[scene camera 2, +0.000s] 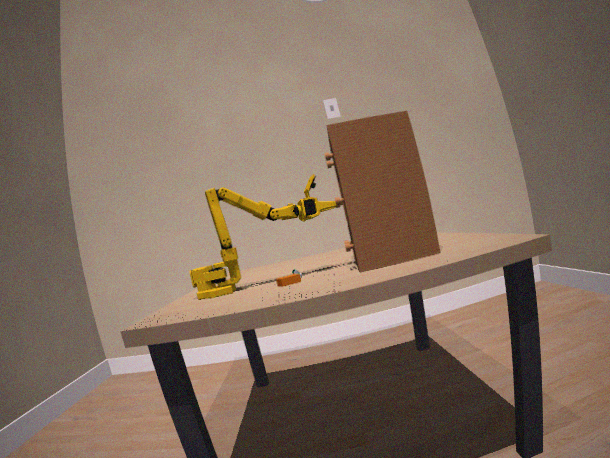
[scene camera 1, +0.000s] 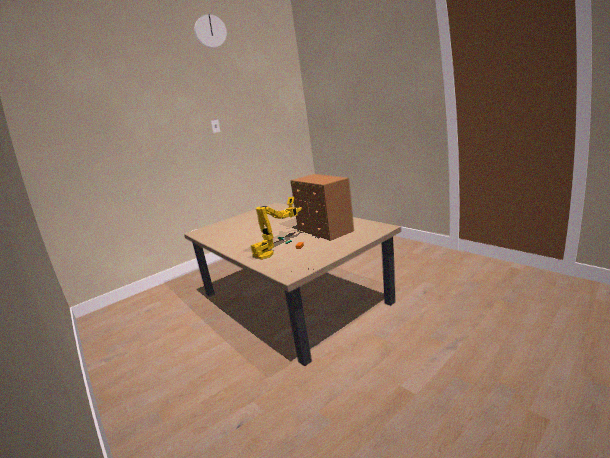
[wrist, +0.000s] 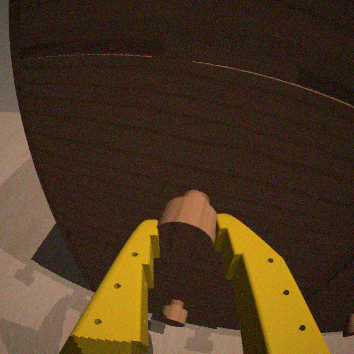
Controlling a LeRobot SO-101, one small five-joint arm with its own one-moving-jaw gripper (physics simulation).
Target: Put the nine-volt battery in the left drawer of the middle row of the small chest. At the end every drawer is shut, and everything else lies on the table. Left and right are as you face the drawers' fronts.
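Seen in the pictures: end effector, tool point: point(scene camera 1: 298, 208) point(wrist: 158, 233); arm's base, origin of the base link: point(scene camera 2: 224, 293) point(scene camera 1: 266, 253).
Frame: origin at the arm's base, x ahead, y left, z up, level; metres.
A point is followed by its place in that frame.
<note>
The small chest point(scene camera 1: 339, 207) @[x 0.396, y -0.174, z 0.164 m] point(scene camera 2: 382, 190) @[x 0.389, y -0.173, z 0.152 m] point(wrist: 125, 125) stands on the table, with its drawer fronts toward the arm. No drawer visibly stands out. My gripper point(scene camera 1: 300, 210) point(scene camera 2: 338, 202) @[x 0.309, y 0.078, z 0.151 m] point(wrist: 188, 223) @[x 0.309, y 0.078, z 0.151 m] is level in front of the middle row. Its two jaws press on the sides of the round wooden knob point(wrist: 189, 214) @[x 0.310, y 0.069, z 0.161 m] of the left drawer in that row. An orange block point(scene camera 1: 299, 245) @[x 0.148, y -0.100, z 0.017 m] point(scene camera 2: 289, 279) @[x 0.164, y -0.098, z 0.011 m] and small teal things point(scene camera 1: 288, 242) point(scene camera 2: 296, 273) lie on the table near the arm's base. They are too small to tell which is the nine-volt battery.
The table point(scene camera 1: 345, 255) @[x 0.211, y -0.372, z 0.000 m] point(scene camera 2: 400, 280) @[x 0.352, y -0.376, z -0.006 m] carries the arm's base point(scene camera 1: 262, 250) @[x -0.029, y -0.016, z 0.034 m] point(scene camera 2: 215, 285) @[x -0.020, y 0.010, z 0.022 m] and the chest. Another knob point(wrist: 175, 313) @[x 0.313, y 0.065, z 0.060 m] shows below the held one in the wrist view. Upper knobs point(scene camera 2: 329, 160) @[x 0.304, y -0.092, z 0.246 m] and a lower knob point(scene camera 2: 349, 245) @[x 0.305, y -0.095, z 0.055 m] stick out from the chest's front.
</note>
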